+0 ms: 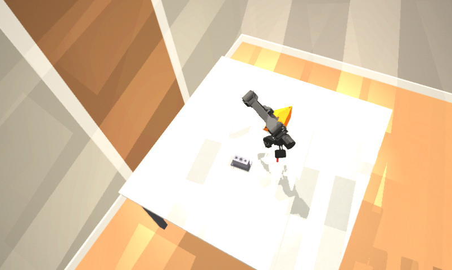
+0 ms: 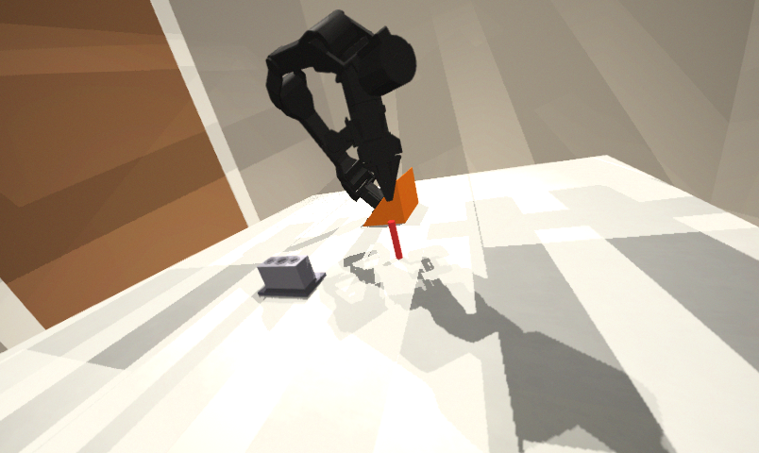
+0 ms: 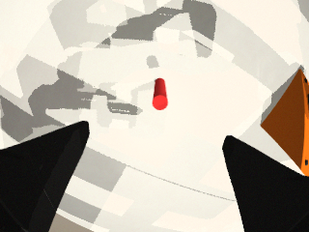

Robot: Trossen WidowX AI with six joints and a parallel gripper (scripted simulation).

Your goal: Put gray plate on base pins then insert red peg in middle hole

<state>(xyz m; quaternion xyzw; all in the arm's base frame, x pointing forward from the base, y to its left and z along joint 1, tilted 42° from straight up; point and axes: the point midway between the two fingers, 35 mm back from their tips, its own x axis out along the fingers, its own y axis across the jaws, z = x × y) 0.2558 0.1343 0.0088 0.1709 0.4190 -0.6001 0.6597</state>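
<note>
Now: gripper tip 90 mm above the red peg. The rest, counted from my gripper tip: gray plate 210 mm to the right, 90 mm below, 80 mm ahead.
</note>
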